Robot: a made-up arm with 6 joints. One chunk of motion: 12 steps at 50 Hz.
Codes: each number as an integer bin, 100 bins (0 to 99) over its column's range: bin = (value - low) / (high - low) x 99, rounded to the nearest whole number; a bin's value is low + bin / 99 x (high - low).
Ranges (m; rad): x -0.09..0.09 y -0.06..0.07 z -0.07..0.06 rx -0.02..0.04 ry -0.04..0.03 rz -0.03..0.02
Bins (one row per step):
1: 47 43 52 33 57 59
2: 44 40 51 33 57 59
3: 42 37 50 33 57 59
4: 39 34 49 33 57 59
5: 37 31 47 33 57 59
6: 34 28 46 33 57 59
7: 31 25 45 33 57 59
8: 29 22 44 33 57 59
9: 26 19 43 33 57 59
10: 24 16 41 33 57 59
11: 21 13 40 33 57 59
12: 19 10 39 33 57 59
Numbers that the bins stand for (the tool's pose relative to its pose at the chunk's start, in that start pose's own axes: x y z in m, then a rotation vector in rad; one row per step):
1: -0.0045 -0.0035 -0.0017 0.0000 0.0003 -0.0002
2: -0.0100 -0.0075 -0.0030 0.0000 0.0003 -0.0002
3: -0.0136 -0.0114 -0.0043 0.0000 0.0003 -0.0002
4: -0.0191 -0.0154 -0.0057 0.0000 0.0003 -0.0002
5: -0.0227 -0.0193 -0.0083 0.0000 0.0003 -0.0002
6: -0.0282 -0.0232 -0.0096 0.0000 0.0003 -0.0002
7: -0.0336 -0.0272 -0.0109 0.0000 0.0003 -0.0002
8: -0.0373 -0.0311 -0.0122 0.0000 0.0003 -0.0002
9: -0.0427 -0.0351 -0.0135 0.0000 0.0003 -0.0002
10: -0.0464 -0.0390 -0.0162 0.0000 0.0003 -0.0002
11: -0.0518 -0.0429 -0.0175 0.0000 0.0003 -0.0002
12: -0.0555 -0.0469 -0.0188 0.0000 0.0003 -0.0002

